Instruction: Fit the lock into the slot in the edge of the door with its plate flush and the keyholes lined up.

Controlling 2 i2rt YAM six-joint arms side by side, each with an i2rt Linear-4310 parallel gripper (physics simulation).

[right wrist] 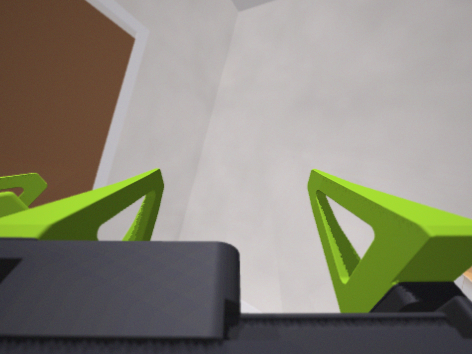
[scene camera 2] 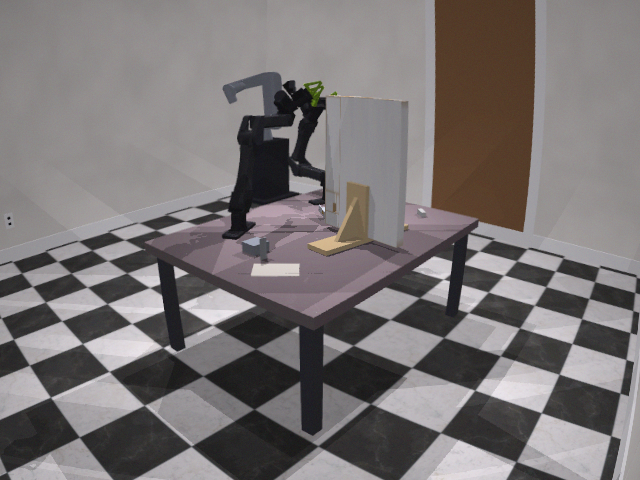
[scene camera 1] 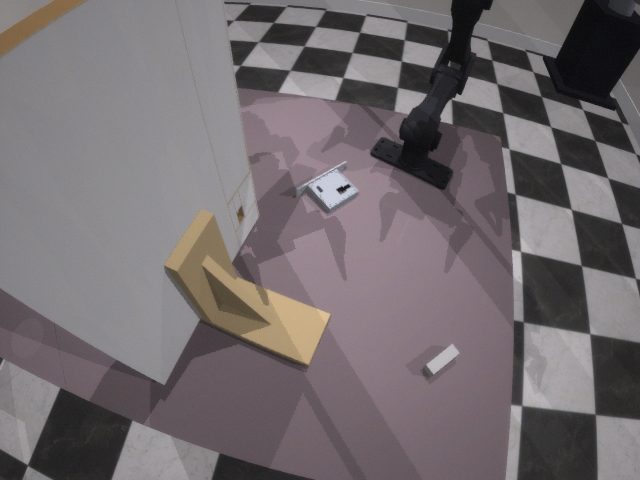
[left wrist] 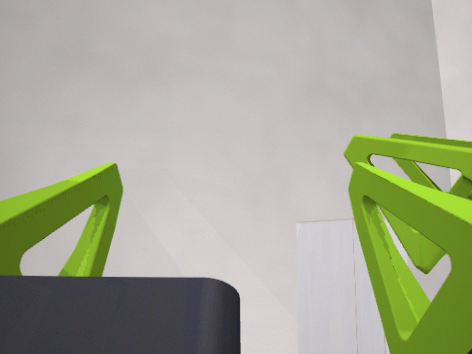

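Pixels of known places: left gripper, between the fingertips: [right wrist: 35, 187] [scene camera 2: 328, 92] [left wrist: 235, 175]; right gripper, between the fingertips: [right wrist: 235, 177] [scene camera 2: 322, 84] [left wrist: 371, 141]; left arm's base, origin of its link: [scene camera 1: 411, 163]; right arm's base, origin of its link: [scene camera 2: 239, 230].
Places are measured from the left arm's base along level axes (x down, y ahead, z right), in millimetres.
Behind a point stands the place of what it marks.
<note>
The lock [scene camera 1: 333, 190] @(x -18, y 193, z 107 mm), a pale case with a long face plate and a dark keyhole, lies flat on the table, apart from the door [scene camera 1: 113, 155] @(x -409, y 552, z 159 mm) [scene camera 2: 372, 155] @(x -334, y 587, z 193 mm) [left wrist: 322, 290] @(x -403, y 550, z 159 mm). The door stands upright; a small wood-coloured opening [scene camera 1: 239, 212] @(x -86, y 382, z 199 mm) [scene camera 2: 334, 207] @(x -93, y 387, z 222 mm) shows low near its edge. My left gripper [left wrist: 235, 175] @(x -550, y -15, z 1 mm) is open and empty, high up, mostly hidden behind the door's top in scene camera 2. My right gripper [right wrist: 235, 177] @(x -591, y 85, z 96 mm) [scene camera 2: 313, 93] is open and empty, high beside the door top and close to the left gripper. Both are far above the lock.
A tan wooden support [scene camera 1: 292, 325] @(x -18, y 488, z 11 mm) [scene camera 2: 356, 222] @(x -74, y 542, z 224 mm) braces the door. A small white block [scene camera 1: 440, 360] @(x -22, y 411, z -244 mm) [scene camera 2: 421, 212] @(x -18, y 418, z -234 mm), a grey block [scene camera 2: 254, 246] @(x -33, y 484, z 615 mm) and a cream card [scene camera 2: 275, 269] @(x -1, y 635, z 609 mm) lie on the table [scene camera 2: 320, 299] @(x 0, y 892, z 595 mm). A black pedestal [scene camera 1: 594, 56] [scene camera 2: 271, 165] stands behind.
</note>
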